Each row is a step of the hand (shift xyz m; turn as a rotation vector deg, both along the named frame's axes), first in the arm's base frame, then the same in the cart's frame.
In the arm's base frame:
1: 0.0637 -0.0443 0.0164 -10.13 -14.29 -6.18
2: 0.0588 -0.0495 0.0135 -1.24 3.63 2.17
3: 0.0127 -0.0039 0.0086 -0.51 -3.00 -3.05
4: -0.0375 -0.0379 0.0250 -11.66 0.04 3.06
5: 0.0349 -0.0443 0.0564 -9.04 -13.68 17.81
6: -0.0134 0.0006 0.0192 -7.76 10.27 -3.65
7: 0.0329 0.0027 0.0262 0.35 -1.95 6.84
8: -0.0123 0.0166 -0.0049 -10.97 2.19 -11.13
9: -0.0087 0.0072 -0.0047 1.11 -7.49 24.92
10: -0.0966 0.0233 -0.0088 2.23 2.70 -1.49
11: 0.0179 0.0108 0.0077 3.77 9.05 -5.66
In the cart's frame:
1: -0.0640 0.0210 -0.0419 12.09 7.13 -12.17
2: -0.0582 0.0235 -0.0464 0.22 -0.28 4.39
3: -0.0149 0.0051 -0.0015 1.71 -0.25 -3.95
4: 0.0261 0.0524 -0.0064 9.61 5.56 4.70
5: -0.0526 0.0587 -0.0122 1.92 24.09 1.48
6: 0.0050 0.0176 0.0146 8.30 -6.77 8.02
7: -0.0405 0.0082 0.0085 -2.88 6.13 2.21
8: 0.0128 -0.0103 0.0135 14.32 -6.39 -1.73
9: 0.0096 -0.0054 0.0052 -10.33 22.61 7.77
10: 0.0920 0.0069 0.0379 -1.56 -3.39 0.73
11: -0.0198 -0.0061 0.0083 -1.56 -10.80 3.01

